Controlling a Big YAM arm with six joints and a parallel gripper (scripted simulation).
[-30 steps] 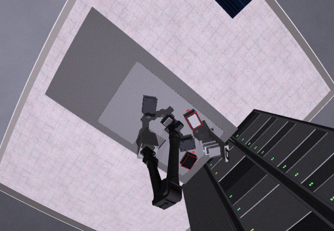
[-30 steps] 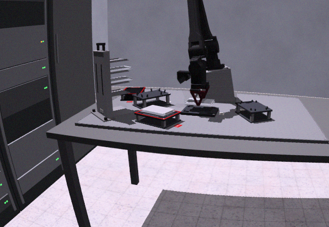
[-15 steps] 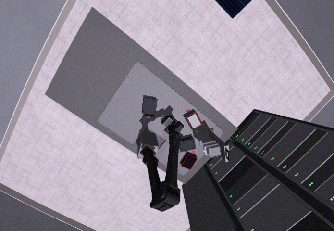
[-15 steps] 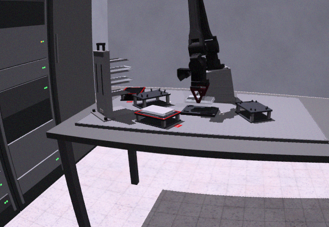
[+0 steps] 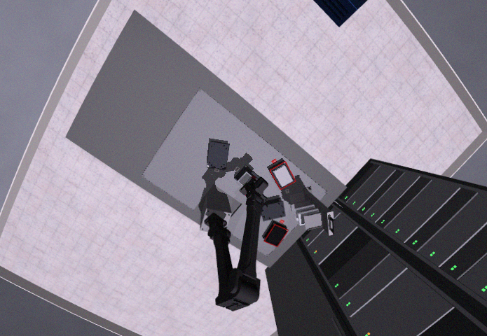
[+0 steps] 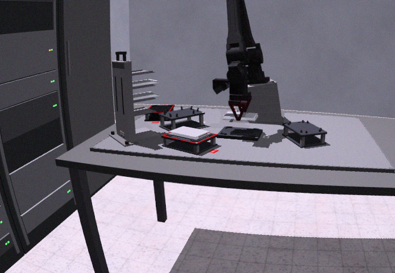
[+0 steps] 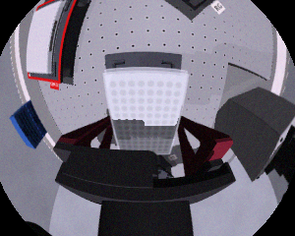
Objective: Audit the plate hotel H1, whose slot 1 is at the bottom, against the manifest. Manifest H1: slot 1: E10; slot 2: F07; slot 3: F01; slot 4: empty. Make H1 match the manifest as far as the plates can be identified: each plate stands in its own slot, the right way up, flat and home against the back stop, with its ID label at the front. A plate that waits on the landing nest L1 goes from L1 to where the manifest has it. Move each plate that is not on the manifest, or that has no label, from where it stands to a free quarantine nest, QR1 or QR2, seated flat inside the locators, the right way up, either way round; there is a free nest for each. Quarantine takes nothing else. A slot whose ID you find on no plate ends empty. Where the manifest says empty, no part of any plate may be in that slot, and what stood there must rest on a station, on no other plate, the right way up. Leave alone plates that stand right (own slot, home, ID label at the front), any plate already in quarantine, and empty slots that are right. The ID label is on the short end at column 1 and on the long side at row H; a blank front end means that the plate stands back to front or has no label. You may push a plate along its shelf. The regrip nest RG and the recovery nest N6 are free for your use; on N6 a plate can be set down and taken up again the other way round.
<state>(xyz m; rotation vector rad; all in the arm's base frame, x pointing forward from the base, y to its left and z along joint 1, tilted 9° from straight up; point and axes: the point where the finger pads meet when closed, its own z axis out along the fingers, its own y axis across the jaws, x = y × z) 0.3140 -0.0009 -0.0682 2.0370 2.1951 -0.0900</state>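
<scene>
My hand is 110 mm to the right of the N6 tag and 80 mm above it. The rest, counted from my hand: red-edged nest: 160 mm behind, 450 mm to the right, 40 mm below; then plate hotel H1: 190 mm ahead, 420 mm to the right, 80 mm above.
</scene>
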